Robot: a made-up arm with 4 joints. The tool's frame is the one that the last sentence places. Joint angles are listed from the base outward.
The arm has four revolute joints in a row. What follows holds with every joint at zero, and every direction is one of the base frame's. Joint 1 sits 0.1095 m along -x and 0.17 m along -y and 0.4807 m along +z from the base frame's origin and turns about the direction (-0.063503, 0.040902, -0.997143), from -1.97 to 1.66 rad. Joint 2 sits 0.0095 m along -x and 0.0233 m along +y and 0.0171 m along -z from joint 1 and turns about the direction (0.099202, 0.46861, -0.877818), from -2.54 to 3.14 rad. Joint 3 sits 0.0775 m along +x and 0.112 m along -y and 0.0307 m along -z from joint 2 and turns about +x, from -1.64 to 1.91 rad. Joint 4 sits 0.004 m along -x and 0.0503 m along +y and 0.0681 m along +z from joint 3 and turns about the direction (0.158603, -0.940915, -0.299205), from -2.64 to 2.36 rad. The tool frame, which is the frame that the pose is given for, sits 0.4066 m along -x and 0.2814 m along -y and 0.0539 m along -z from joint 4; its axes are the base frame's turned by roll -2.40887, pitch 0.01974 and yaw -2.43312 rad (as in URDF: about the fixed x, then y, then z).
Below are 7 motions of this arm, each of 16 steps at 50 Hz.
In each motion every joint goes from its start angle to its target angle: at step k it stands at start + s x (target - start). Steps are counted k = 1, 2, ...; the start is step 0. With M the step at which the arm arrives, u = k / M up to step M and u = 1 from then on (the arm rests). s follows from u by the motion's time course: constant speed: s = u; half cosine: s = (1 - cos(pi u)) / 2; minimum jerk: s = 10 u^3 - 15 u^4 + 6 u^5.
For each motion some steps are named. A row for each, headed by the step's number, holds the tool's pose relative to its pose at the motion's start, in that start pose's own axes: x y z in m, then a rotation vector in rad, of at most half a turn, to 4 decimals.
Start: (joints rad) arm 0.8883 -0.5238 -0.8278 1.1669
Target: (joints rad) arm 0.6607 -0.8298 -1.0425 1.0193
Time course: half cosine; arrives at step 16
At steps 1, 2, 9, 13, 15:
1: -0.0004 0.0003 0.0021 0.0000 -0.0045 0.0003
2: -0.0015 0.0011 0.0082 0.0000 -0.0177 0.0013
9: -0.0410 0.0171 0.1232 0.0264 -0.2690 0.0269
13: -0.0759 0.0238 0.1814 0.0630 -0.4026 0.0480
15: -0.0851 0.0250 0.1941 0.0738 -0.4327 0.0538

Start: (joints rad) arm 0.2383 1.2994 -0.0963 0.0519
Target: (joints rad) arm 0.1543 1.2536 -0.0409 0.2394
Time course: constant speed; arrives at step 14
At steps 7, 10, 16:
7: -0.0092 0.0189 0.0469 0.0503 -0.0931 0.0466
10: -0.0149 0.0264 0.0670 0.0699 -0.1332 0.0668
16: -0.0242 0.0358 0.0937 0.0942 -0.1870 0.0941

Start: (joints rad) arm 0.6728 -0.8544 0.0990 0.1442
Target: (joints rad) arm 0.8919 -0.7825 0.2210 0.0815
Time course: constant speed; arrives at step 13
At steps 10, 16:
10: 0.0007 0.0399 -0.0887 -0.0588 0.1767 0.1100
16: -0.0029 0.0527 -0.1145 -0.0750 0.2267 0.1467

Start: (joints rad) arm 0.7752 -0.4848 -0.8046 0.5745
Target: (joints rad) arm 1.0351 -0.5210 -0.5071 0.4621
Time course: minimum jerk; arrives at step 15
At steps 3, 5, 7, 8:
3: 0.0006 -0.0001 -0.0076 -0.0140 0.0155 0.0026
5: 0.0017 -0.0005 -0.0276 -0.0504 0.0559 0.0101
7: 0.0018 -0.0018 -0.0573 -0.1042 0.1157 0.0234
8: 0.0010 -0.0027 -0.0732 -0.1331 0.1480 0.0317

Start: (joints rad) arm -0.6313 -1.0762 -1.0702 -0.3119
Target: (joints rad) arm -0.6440 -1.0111 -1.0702 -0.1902
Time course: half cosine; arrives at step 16
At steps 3, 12, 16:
3: -0.0003 0.0032 0.0016 0.0013 -0.0027 0.0058
12: -0.0044 0.0321 0.0158 0.0135 -0.0268 0.0589
16: -0.0053 0.0376 0.0184 0.0158 -0.0312 0.0690

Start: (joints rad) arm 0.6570 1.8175 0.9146 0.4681
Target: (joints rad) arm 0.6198 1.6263 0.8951 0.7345
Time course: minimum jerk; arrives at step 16
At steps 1, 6, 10, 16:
1: -0.0001 0.0000 0.0002 0.0001 -0.0004 0.0000
6: -0.0077 0.0061 0.0288 0.0114 -0.0538 0.0030
10: -0.0231 0.0181 0.0752 0.0236 -0.1427 0.0114
16: -0.0343 0.0269 0.1028 0.0272 -0.1974 0.0188

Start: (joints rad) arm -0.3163 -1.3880 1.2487 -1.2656
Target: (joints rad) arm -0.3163 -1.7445 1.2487 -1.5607
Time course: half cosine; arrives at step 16
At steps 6, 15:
6: -0.0077 -0.0970 -0.0477 -0.0476 0.0838 -0.1693
15: -0.0927 -0.3022 -0.1405 -0.1495 0.2844 -0.5361

